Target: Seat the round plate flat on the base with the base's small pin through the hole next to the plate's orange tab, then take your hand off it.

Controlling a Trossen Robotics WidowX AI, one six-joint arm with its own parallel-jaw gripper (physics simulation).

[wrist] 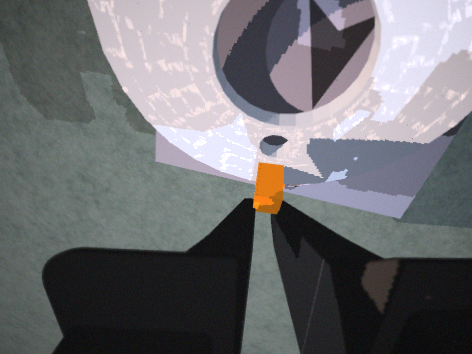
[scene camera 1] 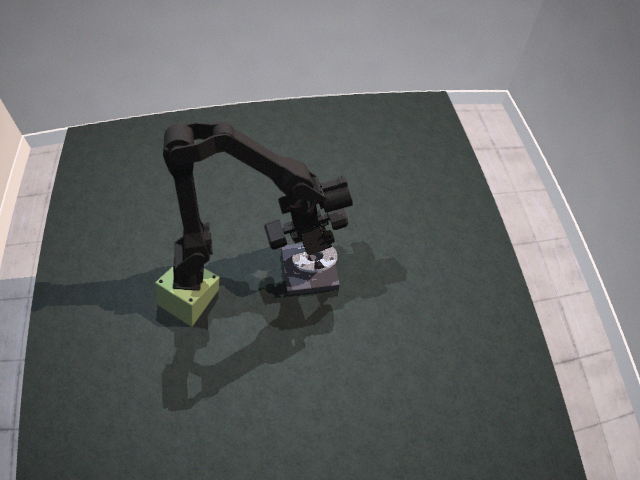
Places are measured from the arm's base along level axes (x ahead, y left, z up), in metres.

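Where they show: gripper, fingertip midpoint: (wrist: 261, 208); arm's base, origin of the base link: (scene camera 1: 187, 279).
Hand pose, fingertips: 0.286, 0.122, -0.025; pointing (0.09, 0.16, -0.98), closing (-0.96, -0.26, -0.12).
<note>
Each offset is from my fingertips to the centre of the thing, as dx, dy, dz. "*": to the spot under its first point. Level surfaces: height alone.
The pale round plate {* +0.047, -0.067, +0.027} (scene camera 1: 329, 256) (wrist: 165, 75) is over the square grey-purple base {+0.001, -0.067, -0.015} (scene camera 1: 311, 284) (wrist: 395, 204). My gripper (scene camera 1: 314, 251) (wrist: 261, 208) points down at the plate's edge, shut on the orange tab {+0.003, -0.015, +0.008} (wrist: 269, 186). In the wrist view the small hole {* +0.006, -0.030, -0.001} (wrist: 273, 145) next to the tab is dark inside, and the base's small pin does not show in it. Base surface and shadows show through the plate's large centre opening. A front strip and a corner of the base show beyond the plate's rim. Whether the plate touches the base is hard to tell.
The arm stands on a yellow-green block (scene camera 1: 178, 304) left of the base. A dark green mat {dz -0.036} (scene camera 1: 413, 361) lies under both, with arm shadows across it. Pale floor tiles (scene camera 1: 584, 330) and grey walls (scene camera 1: 310, 46) bound the area.
</note>
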